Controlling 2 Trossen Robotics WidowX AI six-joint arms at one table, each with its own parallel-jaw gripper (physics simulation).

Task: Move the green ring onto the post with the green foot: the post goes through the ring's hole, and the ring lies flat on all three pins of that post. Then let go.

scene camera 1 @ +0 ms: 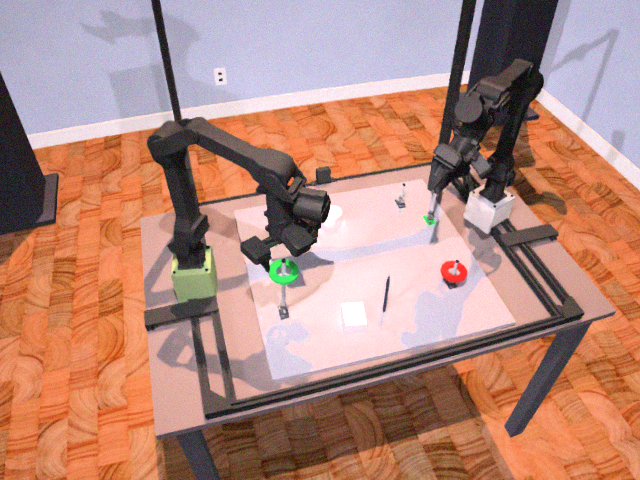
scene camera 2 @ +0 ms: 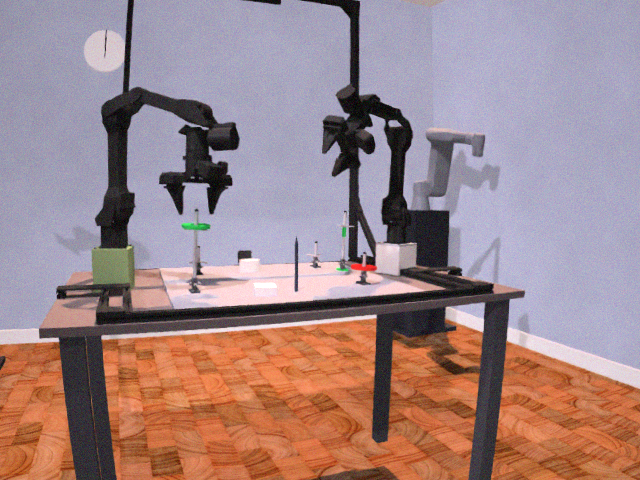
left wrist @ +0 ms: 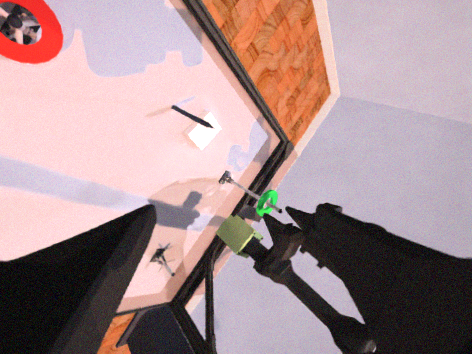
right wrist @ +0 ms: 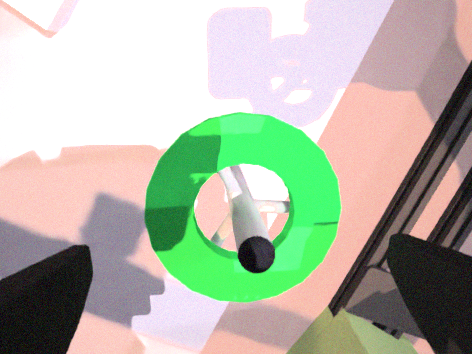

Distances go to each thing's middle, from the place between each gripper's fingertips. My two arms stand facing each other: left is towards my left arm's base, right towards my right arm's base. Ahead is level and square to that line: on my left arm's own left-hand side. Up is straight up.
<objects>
I see my left gripper 320 mm above the white block [left wrist: 199, 135], 200 mm to the left of it and 50 mm short of it. Also, from my left hand: green ring [right wrist: 239, 138] (350 mm to the right, 160 mm below, 20 mm behind).
Right now the green ring is 3 cm below my right hand. The rest, counted from my right hand: white block: 7 cm ahead, 16 cm to the left, 19 cm below.
</objects>
